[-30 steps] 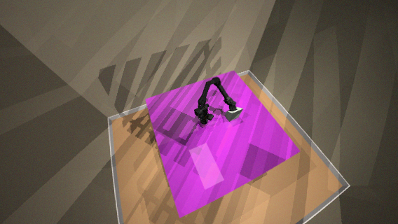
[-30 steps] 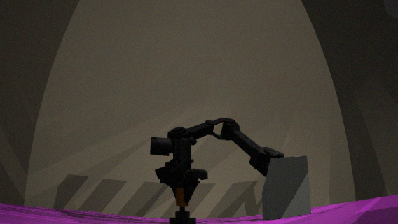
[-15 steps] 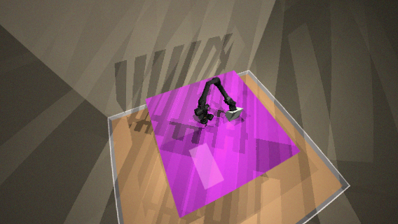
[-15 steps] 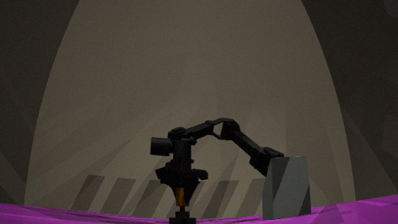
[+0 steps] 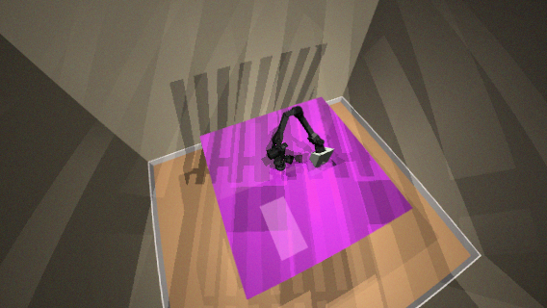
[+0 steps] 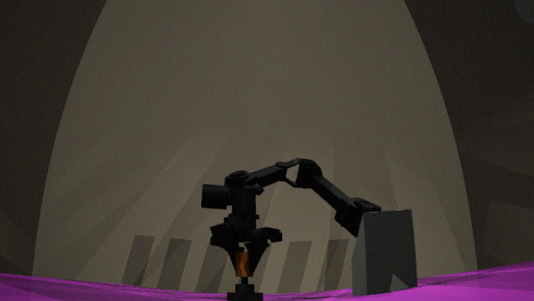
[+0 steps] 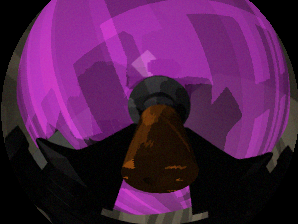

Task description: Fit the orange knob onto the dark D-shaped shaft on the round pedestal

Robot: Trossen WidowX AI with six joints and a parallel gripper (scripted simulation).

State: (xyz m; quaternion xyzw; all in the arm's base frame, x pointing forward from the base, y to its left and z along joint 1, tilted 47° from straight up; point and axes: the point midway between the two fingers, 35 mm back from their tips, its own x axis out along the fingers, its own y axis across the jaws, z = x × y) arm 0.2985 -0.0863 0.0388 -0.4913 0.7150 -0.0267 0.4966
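The orange knob lies 20 mm above my gripper tip. Also, from my gripper tip: dark round pedestal 40 mm below.
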